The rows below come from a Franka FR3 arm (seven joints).
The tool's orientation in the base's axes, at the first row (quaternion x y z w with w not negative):
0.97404 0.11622 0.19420 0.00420
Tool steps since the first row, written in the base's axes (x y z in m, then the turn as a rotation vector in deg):
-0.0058 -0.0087 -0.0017 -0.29 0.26 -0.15
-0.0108 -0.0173 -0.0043 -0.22 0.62 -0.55
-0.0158 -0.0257 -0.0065 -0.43 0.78 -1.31
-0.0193 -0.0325 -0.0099 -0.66 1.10 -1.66
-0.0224 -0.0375 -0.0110 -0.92 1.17 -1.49
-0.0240 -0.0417 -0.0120 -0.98 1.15 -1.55
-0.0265 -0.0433 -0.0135 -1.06 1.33 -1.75
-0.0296 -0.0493 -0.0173 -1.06 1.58 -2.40
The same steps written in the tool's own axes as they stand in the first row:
-0.0078 0.0071 -0.0009 -0.26 -0.33 0.04
-0.0153 0.0142 -0.0008 -0.26 -0.68 0.45
-0.0225 0.0211 -0.0009 -0.70 -0.93 1.08
-0.0285 0.0268 0.0006 -0.97 -1.31 1.33
-0.0328 0.0309 0.0003 -1.12 -1.42 1.07
-0.0356 0.0345 0.0005 -1.20 -1.42 1.10
-0.0388 0.0355 0.0008 -1.31 -1.63 1.27
-0.0443 0.0404 0.0029 -1.50 -1.90 1.88

